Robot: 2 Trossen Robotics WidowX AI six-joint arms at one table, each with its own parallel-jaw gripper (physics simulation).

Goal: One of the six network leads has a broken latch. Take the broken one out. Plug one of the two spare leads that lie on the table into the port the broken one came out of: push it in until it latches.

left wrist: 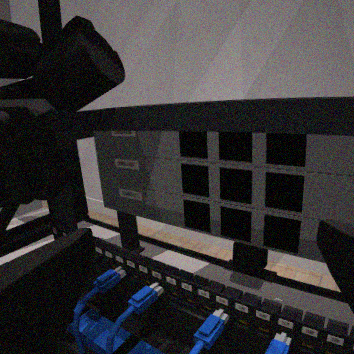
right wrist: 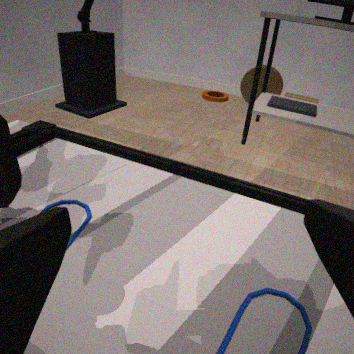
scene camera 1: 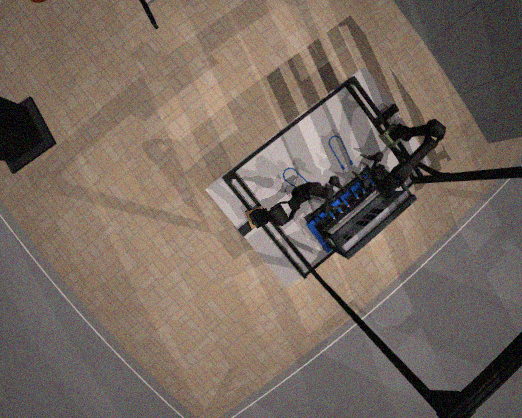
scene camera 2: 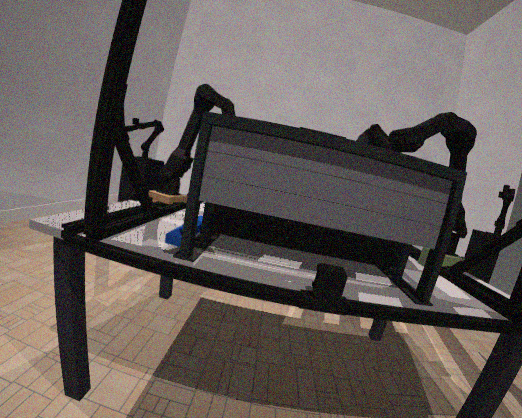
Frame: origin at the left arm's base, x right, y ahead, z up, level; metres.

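Seen in the pictures: left gripper, fingertip midpoint: (left wrist: pixel 205 235) (scene camera 1: pixel 344 199); right gripper, fingertip midpoint: (right wrist: pixel 188 215) (scene camera 1: pixel 356 163); left arm's base at its link origin: (scene camera 1: pixel 256 217) (scene camera 2: pixel 168 193); right arm's base at its link origin: (scene camera 1: pixel 394 134).
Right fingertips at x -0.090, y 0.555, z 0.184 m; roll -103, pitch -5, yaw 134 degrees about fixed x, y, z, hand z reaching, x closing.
Observation:
Pixels of each thing's top centre, then the offset from my right fingertips to it. "*": a spot on its surface instead.
- numbered port row at a spot on its surface: (left wrist: pixel 200 294) * dz -0.129, dx +0.213, dy -0.036 m
- lower edge at a spot on its surface: (left wrist: pixel 279 345) * dz -0.135, dx +0.222, dy -0.112 m
- tall grey panel at its top centre: (left wrist: pixel 204 101) (scene camera 2: pixel 330 146) (scene camera 1: pixel 371 209) dz +0.032, dx +0.239, dy -0.022 m
Two spare blue leads lie looped on the table: the left one (scene camera 1: pixel 284 175) (right wrist: pixel 90 212) and the right one (scene camera 1: pixel 335 136) (right wrist: pixel 270 290). In the left wrist view, several blue leads stand along the numbered port row (left wrist: pixel 200 294); their plugs include one at the left (left wrist: pixel 108 280), a second (left wrist: pixel 144 298), a third (left wrist: pixel 210 330) and one at the lower edge (left wrist: pixel 279 345). Which latch is broken cannot be told. My left gripper (left wrist: pixel 205 235) is open and empty, above the port row. My right gripper (right wrist: pixel 188 215) is open and empty, above the table, facing the spare leads.
A tall grey panel (scene camera 2: pixel 325 185) in a black frame stands behind the ports. A blue object (scene camera 1: pixel 317 235) (scene camera 2: pixel 175 236) lies at the port row's left end. A dark rail (right wrist: pixel 175 166) edges the table. Both arms reach in close to the ports.

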